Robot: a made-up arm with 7 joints.
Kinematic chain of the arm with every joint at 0, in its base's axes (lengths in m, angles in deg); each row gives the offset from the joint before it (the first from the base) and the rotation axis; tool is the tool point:
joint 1: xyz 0 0 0.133 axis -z
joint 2: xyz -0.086 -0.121 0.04 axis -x
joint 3: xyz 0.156 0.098 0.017 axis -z
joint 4: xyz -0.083 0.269 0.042 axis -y
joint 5: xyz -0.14 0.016 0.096 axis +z
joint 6: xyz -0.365 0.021 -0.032 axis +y
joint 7: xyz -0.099 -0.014 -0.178 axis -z
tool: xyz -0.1 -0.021 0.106
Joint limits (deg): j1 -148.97..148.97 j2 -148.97..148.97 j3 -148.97..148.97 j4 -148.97..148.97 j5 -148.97..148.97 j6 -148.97..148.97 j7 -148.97..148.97
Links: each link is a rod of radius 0.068 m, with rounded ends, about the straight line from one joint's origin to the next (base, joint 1, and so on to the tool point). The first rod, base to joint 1, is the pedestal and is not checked.
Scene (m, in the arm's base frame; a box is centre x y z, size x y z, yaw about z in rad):
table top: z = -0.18
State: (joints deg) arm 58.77 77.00 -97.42 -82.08 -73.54 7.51 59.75
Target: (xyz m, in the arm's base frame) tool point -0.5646 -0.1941 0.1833
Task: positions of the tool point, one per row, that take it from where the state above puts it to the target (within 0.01 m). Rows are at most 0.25 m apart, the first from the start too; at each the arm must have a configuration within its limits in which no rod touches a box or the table.
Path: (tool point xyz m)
1: -0.4641 0.5646 0.3229
2: -0.5930 0.3873 0.2981
3: -0.6531 0.1846 0.2649
4: -0.6415 -0.0174 0.2256
5: -0.5646 -0.1941 0.1833

